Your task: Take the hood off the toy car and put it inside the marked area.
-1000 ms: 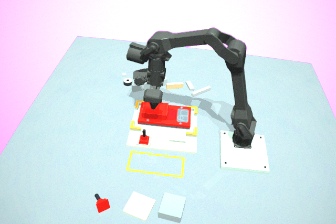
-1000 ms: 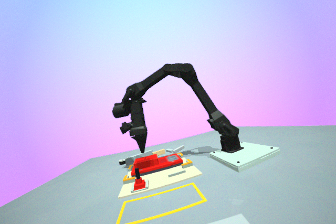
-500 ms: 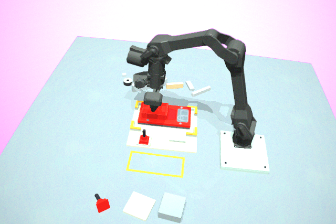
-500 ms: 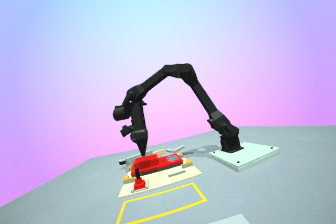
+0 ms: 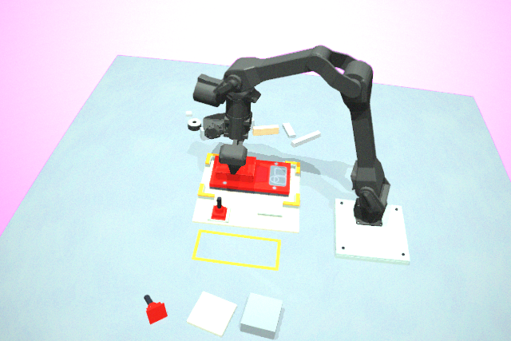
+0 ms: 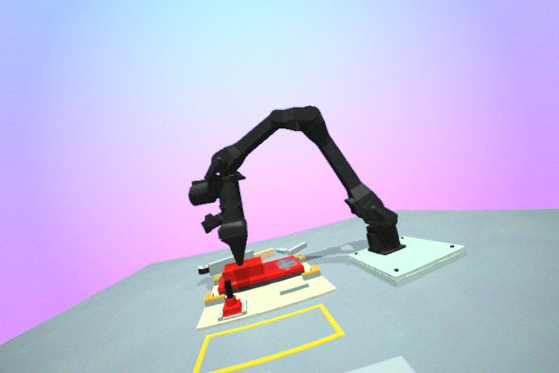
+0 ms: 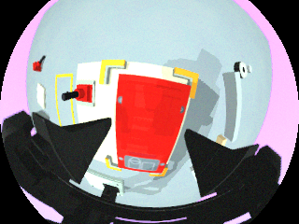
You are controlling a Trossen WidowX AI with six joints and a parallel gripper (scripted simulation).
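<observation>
Now: the hood 20 mm below my gripper tip.
</observation>
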